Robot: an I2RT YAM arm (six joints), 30 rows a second.
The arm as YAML. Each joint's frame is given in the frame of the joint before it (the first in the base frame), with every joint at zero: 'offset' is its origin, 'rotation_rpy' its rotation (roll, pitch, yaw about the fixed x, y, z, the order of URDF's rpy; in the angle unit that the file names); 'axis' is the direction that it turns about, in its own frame. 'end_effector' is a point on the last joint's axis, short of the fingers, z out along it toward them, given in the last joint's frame.
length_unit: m
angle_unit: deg
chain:
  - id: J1
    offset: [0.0, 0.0, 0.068]
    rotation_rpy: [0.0, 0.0, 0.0]
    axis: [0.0, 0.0, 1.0]
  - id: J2
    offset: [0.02, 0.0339, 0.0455]
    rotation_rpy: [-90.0, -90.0, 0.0]
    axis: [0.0, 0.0, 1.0]
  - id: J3
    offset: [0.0, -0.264, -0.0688]
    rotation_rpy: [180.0, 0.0, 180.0]
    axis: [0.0, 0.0, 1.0]
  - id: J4
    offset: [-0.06, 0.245, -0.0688]
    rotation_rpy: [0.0, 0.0, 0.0]
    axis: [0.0, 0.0, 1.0]
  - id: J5
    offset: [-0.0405, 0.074, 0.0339]
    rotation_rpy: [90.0, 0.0, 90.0]
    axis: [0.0, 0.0, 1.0]
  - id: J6
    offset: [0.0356, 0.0, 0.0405]
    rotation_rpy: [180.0, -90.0, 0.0]
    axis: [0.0, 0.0, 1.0]
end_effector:
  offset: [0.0, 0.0, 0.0]
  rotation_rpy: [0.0, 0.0, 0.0]
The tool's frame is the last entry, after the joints.
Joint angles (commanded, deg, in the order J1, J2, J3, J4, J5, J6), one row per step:
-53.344, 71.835, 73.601, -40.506, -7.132, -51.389
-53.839, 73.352, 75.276, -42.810, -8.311, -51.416
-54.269, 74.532, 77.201, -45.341, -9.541, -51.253
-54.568, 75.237, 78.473, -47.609, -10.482, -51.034
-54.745, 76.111, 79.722, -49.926, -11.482, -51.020
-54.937, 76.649, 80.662, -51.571, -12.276, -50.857
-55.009, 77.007, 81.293, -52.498, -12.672, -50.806
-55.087, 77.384, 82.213, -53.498, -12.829, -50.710
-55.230, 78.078, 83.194, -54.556, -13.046, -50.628
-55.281, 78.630, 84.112, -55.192, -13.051, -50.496
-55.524, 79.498, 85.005, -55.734, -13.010, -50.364
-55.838, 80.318, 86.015, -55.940, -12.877, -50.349
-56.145, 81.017, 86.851, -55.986, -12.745, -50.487
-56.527, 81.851, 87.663, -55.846, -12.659, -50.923
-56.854, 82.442, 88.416, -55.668, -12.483, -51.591
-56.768, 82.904, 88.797, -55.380, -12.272, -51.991
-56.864, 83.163, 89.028, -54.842, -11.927, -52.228
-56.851, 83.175, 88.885, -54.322, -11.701, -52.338
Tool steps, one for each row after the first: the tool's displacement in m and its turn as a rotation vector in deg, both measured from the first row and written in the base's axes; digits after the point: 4 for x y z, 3 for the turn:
0.0010, -0.0040, -0.0003, 2.160, 0.680, 0.428
0.0011, -0.0064, 0.0019, 4.177, 0.983, 0.814
0.0005, -0.0070, 0.0028, 6.060, 1.336, 1.052
0.0008, -0.0077, 0.0029, 8.062, 1.881, 1.563
0.0005, -0.0081, 0.0036, 9.501, 2.050, 1.808
0.0006, -0.0084, 0.0044, 10.232, 2.165, 1.969
0.0005, -0.0088, 0.0065, 10.730, 2.279, 1.923
0.0010, -0.0104, 0.0074, 11.507, 2.534, 1.852
0.0017, -0.0118, 0.0091, 11.808, 2.614, 1.704
0.0025, -0.0151, 0.0093, 12.299, 2.836, 1.321
0.0031, -0.0189, 0.0107, 12.274, 2.880, 0.902
0.0035, -0.0224, 0.0119, 12.076, 2.937, 0.600
0.0042, -0.0269, 0.0125, 11.714, 3.090, 0.463
0.0043, -0.0304, 0.0140, 11.003, 3.295, 0.482
0.0060, -0.0324, 0.0142, 10.526, 3.505, 0.696
0.0065, -0.0344, 0.0148, 9.837, 3.534, 0.526
0.0069, -0.0351, 0.0146, 9.382, 3.521, 0.458

